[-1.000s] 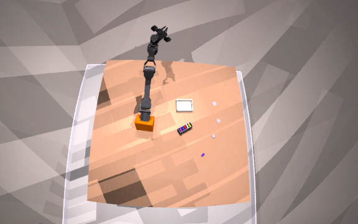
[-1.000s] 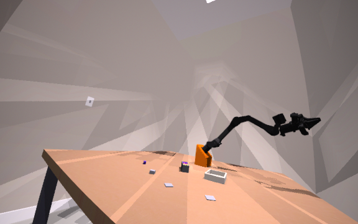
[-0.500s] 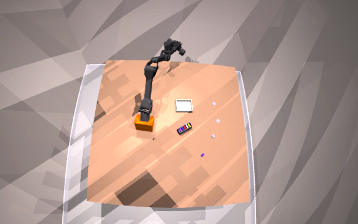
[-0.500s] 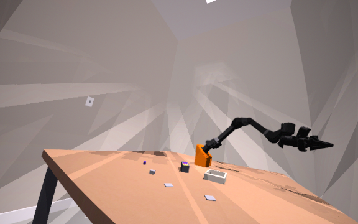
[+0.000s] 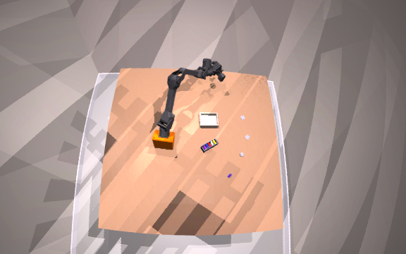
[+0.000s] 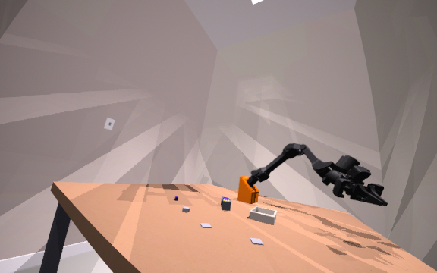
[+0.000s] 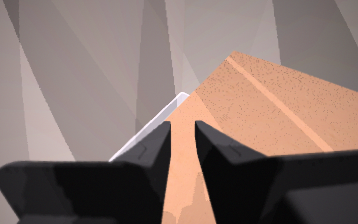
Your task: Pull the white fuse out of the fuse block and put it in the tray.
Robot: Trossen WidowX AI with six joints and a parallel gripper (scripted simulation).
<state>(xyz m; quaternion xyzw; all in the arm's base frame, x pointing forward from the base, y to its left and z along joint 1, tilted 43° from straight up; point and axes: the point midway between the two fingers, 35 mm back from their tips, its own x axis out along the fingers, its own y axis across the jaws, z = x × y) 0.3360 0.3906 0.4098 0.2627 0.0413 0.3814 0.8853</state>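
The white fuse lies 570 mm to the right of my gripper tip, 120 mm below it and 30 mm behind it. Also, from my gripper tip: tray (380 mm to the right, 140 mm below, 70 mm behind).
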